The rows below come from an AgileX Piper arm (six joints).
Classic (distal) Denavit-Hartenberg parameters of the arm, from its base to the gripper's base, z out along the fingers. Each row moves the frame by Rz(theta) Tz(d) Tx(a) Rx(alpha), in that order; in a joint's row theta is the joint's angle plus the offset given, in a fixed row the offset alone. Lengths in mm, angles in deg.
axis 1: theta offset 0  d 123  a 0  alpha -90
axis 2: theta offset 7.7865  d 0  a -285.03  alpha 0
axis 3: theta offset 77.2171  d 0  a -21.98  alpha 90
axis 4: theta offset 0  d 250.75  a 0  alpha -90
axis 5: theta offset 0  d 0  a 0  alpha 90
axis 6: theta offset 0  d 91  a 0  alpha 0
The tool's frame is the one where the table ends.
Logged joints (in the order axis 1, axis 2, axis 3, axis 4, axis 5, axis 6), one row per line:
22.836 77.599 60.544 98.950 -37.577 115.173
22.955 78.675 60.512 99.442 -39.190 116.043
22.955 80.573 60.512 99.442 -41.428 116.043
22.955 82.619 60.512 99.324 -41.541 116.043
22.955 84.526 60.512 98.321 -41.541 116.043
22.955 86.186 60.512 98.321 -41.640 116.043
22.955 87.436 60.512 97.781 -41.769 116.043
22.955 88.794 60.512 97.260 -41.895 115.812
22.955 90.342 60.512 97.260 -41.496 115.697
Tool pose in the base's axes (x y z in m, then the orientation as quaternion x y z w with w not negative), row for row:
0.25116 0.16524 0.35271 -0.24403 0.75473 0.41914 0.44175
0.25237 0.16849 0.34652 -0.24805 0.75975 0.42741 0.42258
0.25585 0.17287 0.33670 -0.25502 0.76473 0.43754 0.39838
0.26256 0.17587 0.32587 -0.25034 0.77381 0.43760 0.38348
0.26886 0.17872 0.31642 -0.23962 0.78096 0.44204 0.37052
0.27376 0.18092 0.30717 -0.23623 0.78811 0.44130 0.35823
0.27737 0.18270 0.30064 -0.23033 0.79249 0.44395 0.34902
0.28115 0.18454 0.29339 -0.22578 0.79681 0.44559 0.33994
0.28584 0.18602 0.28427 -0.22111 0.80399 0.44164 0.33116
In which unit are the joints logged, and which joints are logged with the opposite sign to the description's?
The joints are logged in degrees. Opposite sign: axis 3, axis 4.
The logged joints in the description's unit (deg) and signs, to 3 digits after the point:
22.836 77.599 -60.544 -98.950 -37.577 115.173
22.955 78.675 -60.512 -99.442 -39.190 116.043
22.955 80.573 -60.512 -99.442 -41.428 116.043
22.955 82.619 -60.512 -99.324 -41.541 116.043
22.955 84.526 -60.512 -98.321 -41.541 116.043
22.955 86.186 -60.512 -98.321 -41.640 116.043
22.955 87.436 -60.512 -97.781 -41.769 116.043
22.955 88.794 -60.512 -97.260 -41.895 115.812
22.955 90.342 -60.512 -97.260 -41.496 115.697

